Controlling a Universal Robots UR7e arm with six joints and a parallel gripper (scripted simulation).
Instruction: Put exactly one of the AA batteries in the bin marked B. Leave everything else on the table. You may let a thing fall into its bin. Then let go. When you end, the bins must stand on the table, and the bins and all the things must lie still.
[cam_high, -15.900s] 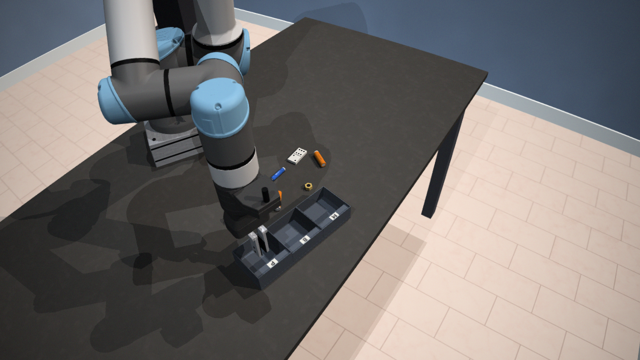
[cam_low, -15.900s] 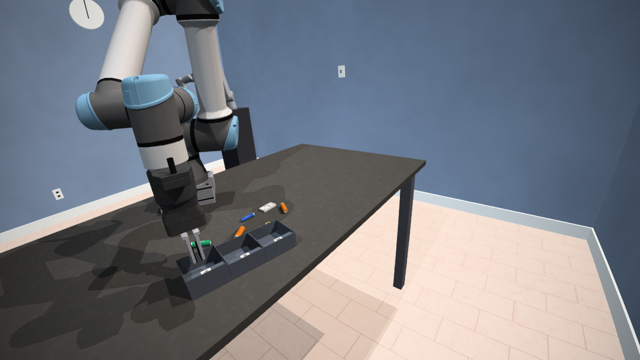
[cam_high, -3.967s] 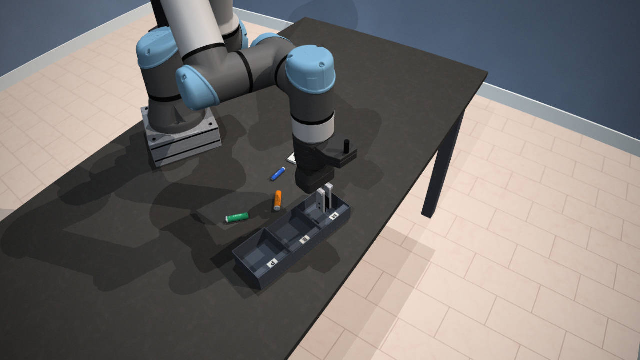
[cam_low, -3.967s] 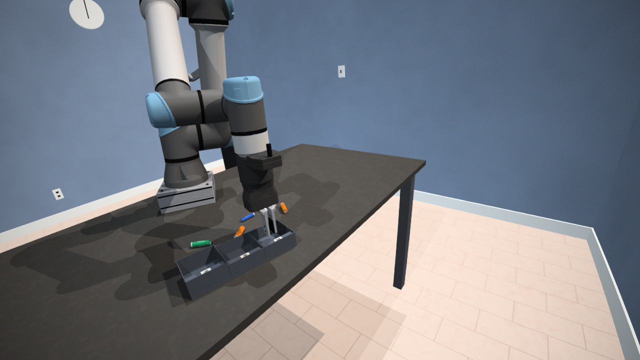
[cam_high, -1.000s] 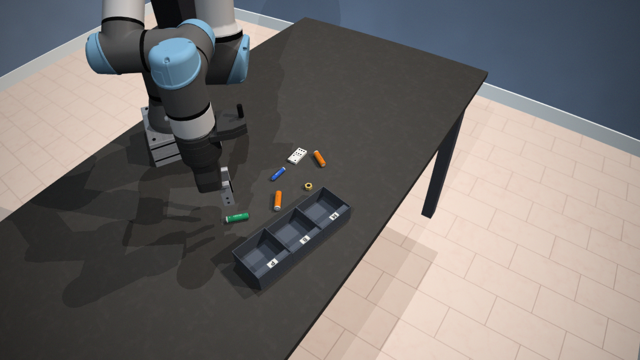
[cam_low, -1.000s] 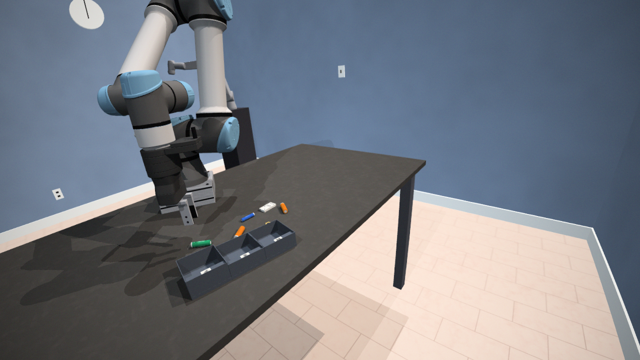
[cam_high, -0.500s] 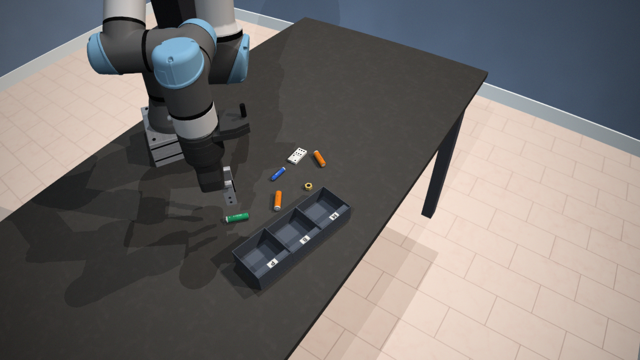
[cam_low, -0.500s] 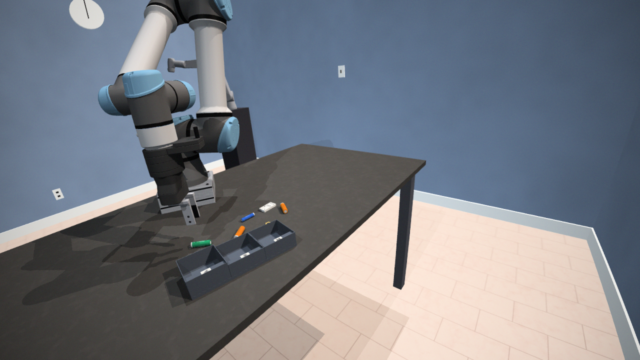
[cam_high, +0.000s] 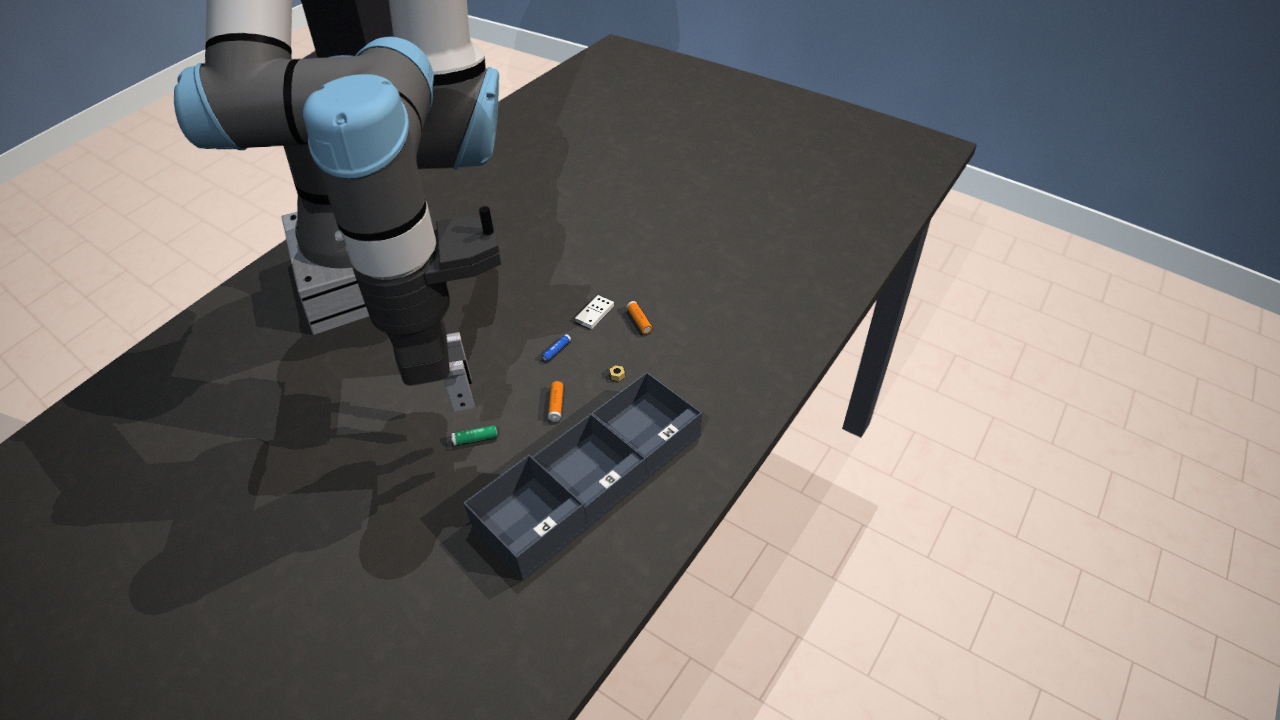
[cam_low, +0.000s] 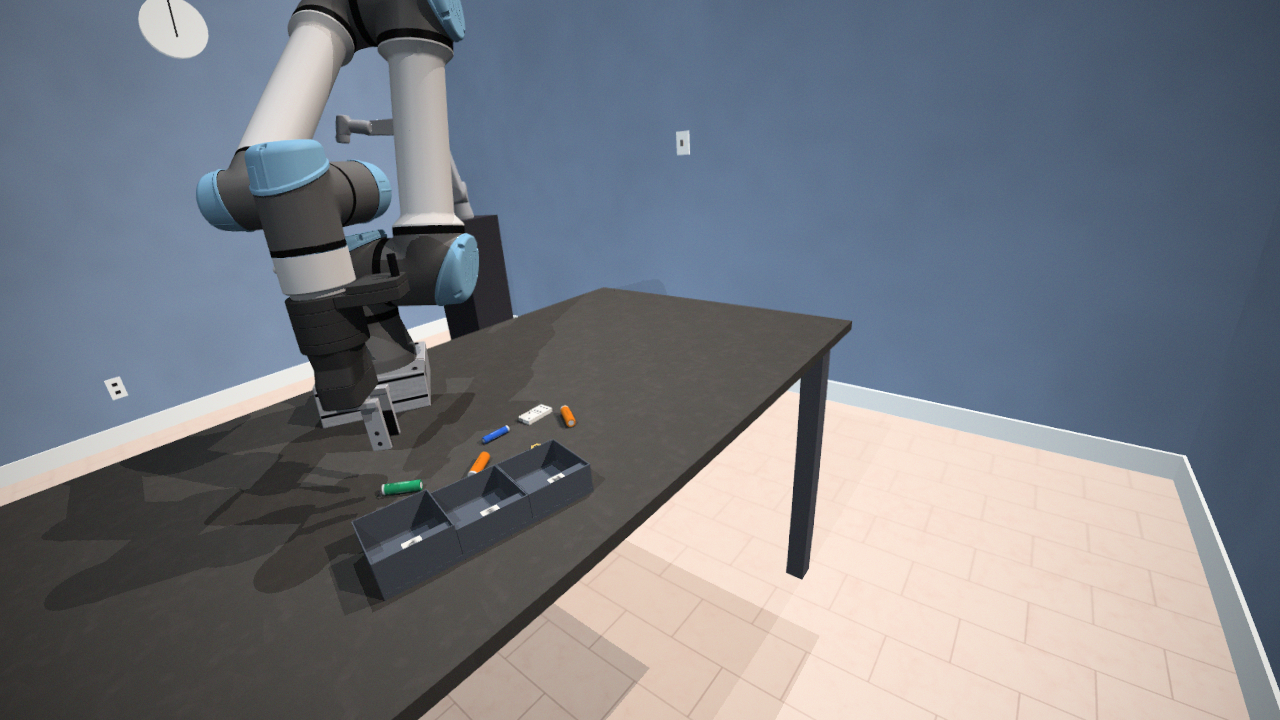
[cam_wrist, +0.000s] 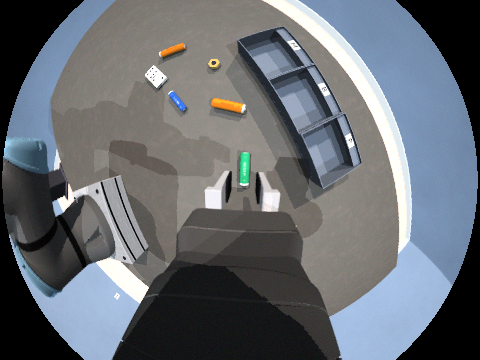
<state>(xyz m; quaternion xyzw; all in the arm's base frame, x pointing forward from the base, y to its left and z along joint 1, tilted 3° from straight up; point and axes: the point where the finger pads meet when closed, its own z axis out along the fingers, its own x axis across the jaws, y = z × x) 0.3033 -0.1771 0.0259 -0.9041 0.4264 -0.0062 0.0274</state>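
The green battery is 90 mm below my hand. The rest, counted from my hand: bin (140 mm ahead, 70 mm below, 10 mm to the left); then brass nut (150 mm to the left, 100 mm ahead, 90 mm below); then blue battery (160 mm to the left, 90 mm below, 10 mm ahead).
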